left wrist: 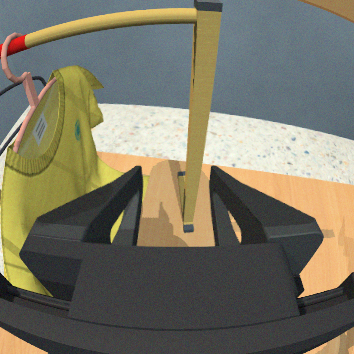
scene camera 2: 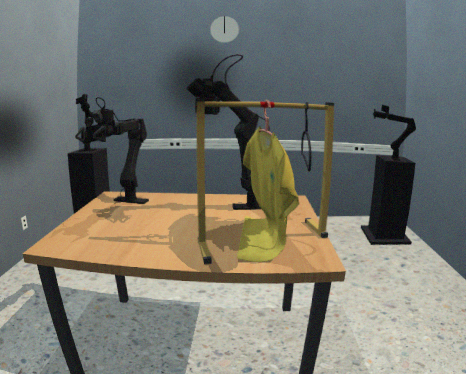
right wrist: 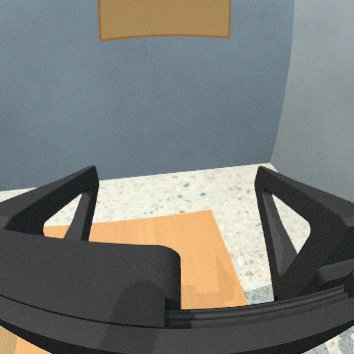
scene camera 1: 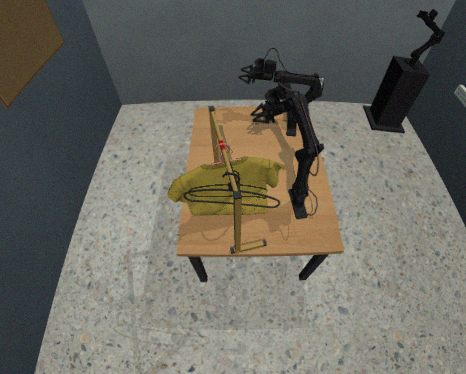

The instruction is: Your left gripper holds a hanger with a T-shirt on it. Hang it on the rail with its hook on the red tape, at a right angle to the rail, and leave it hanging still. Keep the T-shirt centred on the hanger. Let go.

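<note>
A pink hanger point(scene camera 2: 266, 121) point(left wrist: 31, 92) hangs with its hook over the red tape point(scene camera 1: 222, 144) point(scene camera 2: 268, 104) point(left wrist: 16, 45) on the rail point(scene camera 2: 230, 104) point(left wrist: 110, 23). It lies across the rail, roughly at a right angle. The yellow T-shirt point(scene camera 1: 207, 175) point(scene camera 2: 270, 175) point(left wrist: 75, 142) hangs on it, reaching to both sides of the rail; its lower part appears to rest on the table. My left gripper point(scene camera 1: 254, 115) point(left wrist: 175, 174) is partly open and empty, apart from hanger and shirt. My right gripper point(scene camera 1: 241, 74) point(right wrist: 176, 174) is wide open and empty, farther off.
A black hanger point(scene camera 2: 306, 117) hangs on the same rail, right of the shirt in scene camera 2. The rack's posts point(scene camera 2: 201, 175) point(scene camera 2: 327, 170) point(left wrist: 201, 95) stand on the wooden table point(scene camera 1: 310, 235) point(scene camera 2: 135, 240). In the left wrist view, one post rises beyond my left fingers.
</note>
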